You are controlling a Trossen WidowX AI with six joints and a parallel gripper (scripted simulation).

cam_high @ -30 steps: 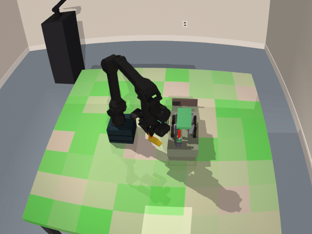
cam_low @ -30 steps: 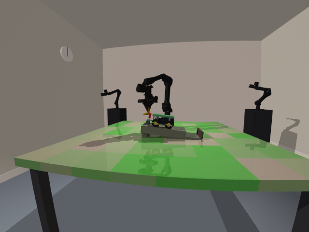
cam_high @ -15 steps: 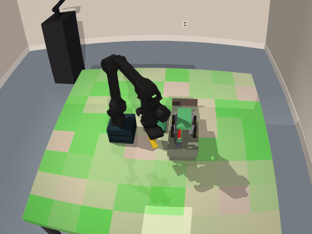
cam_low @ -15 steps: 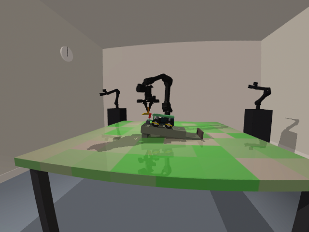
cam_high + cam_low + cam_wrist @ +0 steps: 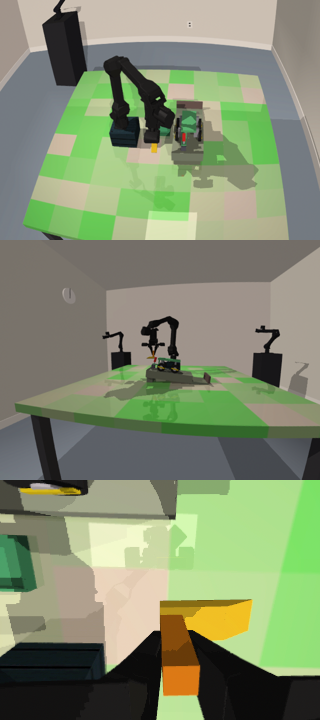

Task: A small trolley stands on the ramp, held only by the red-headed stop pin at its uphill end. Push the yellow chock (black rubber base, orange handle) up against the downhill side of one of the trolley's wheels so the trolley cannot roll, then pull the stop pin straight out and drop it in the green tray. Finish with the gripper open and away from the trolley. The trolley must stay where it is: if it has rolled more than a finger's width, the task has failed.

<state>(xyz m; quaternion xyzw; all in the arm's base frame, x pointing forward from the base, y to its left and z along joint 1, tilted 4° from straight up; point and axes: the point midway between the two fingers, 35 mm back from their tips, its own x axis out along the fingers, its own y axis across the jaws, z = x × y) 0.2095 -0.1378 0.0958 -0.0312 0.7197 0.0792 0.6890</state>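
My gripper tip is now 13 cm short of the trolley, 15 cm to the right of it and 6 cm above it. From my gripper tip the other things lie so: yellow chock: 2 cm to the right, 1 cm below; red-headed stop pin: 12 cm ahead, 5 cm to the left, 5 cm below; grey ramp: 13 cm ahead, 16 cm to the left, 13 cm below.
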